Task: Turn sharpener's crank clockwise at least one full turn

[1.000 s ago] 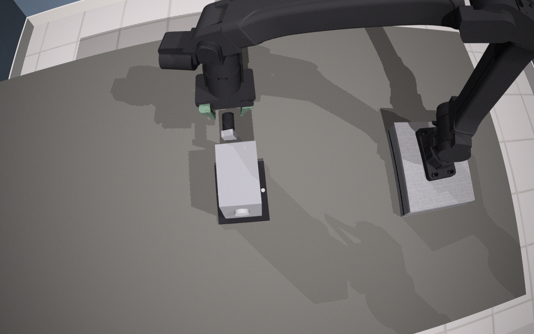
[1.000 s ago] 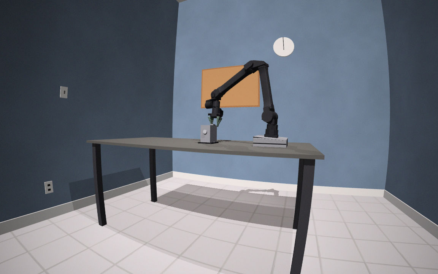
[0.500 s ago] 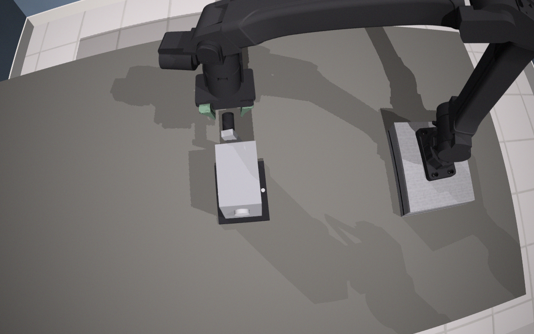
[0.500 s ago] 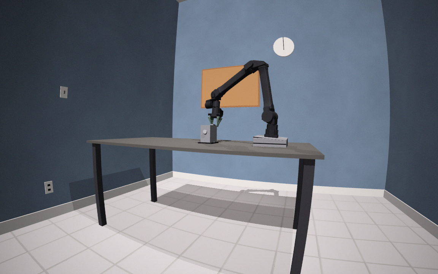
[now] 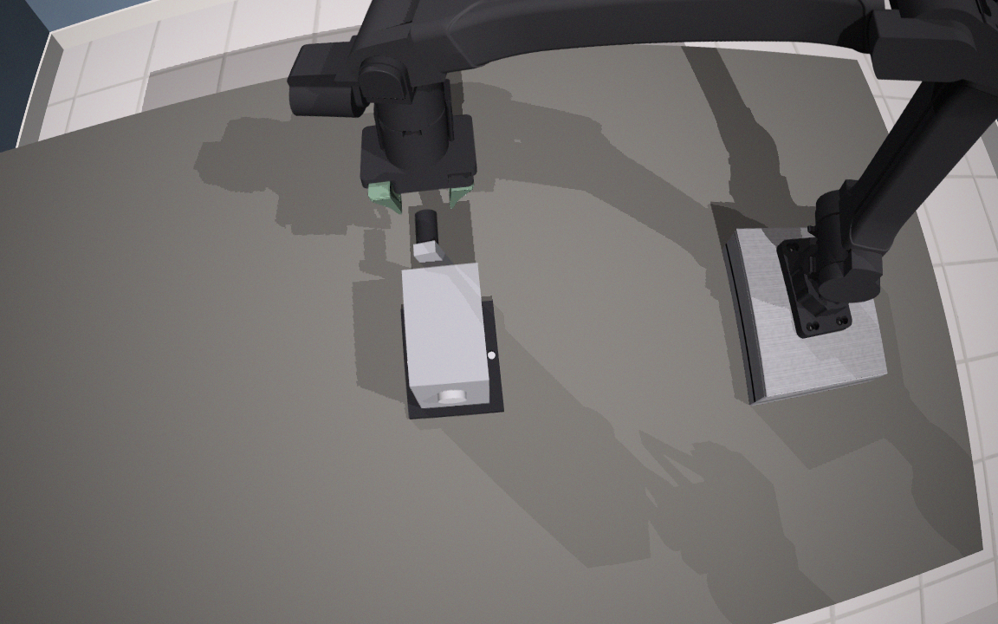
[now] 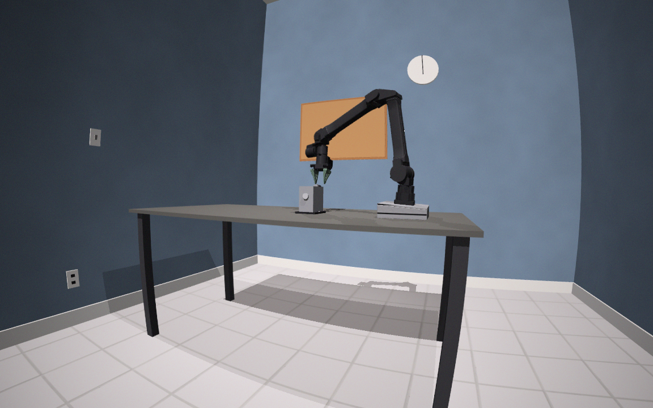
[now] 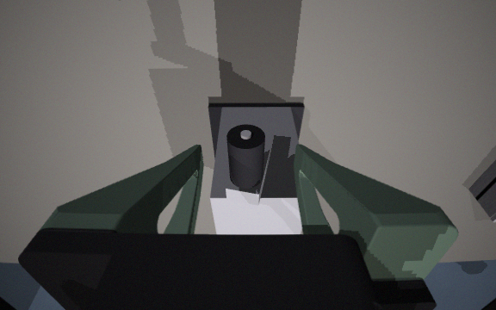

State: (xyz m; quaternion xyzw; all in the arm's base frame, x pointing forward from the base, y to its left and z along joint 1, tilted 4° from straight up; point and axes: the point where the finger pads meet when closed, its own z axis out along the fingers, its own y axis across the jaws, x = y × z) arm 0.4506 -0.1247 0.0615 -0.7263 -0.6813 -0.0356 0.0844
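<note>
My gripper is now 3 cm above the black crank handle and 2 cm to the right of it.
</note>
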